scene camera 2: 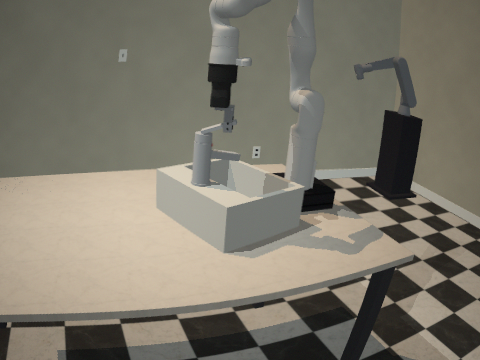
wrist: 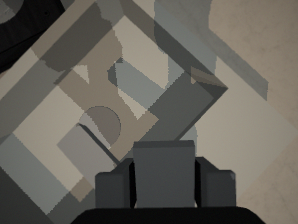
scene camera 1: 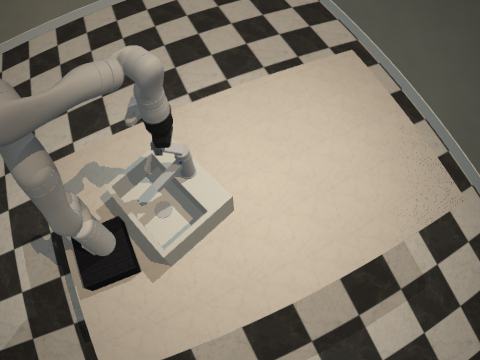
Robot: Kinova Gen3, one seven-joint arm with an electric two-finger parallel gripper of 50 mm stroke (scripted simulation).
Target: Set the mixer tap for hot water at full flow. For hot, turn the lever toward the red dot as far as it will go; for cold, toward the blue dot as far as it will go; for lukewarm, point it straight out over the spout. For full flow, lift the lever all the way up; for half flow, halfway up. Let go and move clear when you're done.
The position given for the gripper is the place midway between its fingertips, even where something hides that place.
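Scene camera 2: the gripper (scene camera 2: 228, 130), a white sink basin (scene camera 2: 243, 204). Wrist view: a lever (wrist: 164, 170), the gripper (wrist: 164, 175). Scene camera 1: the white sink basin (scene camera 1: 168, 215).
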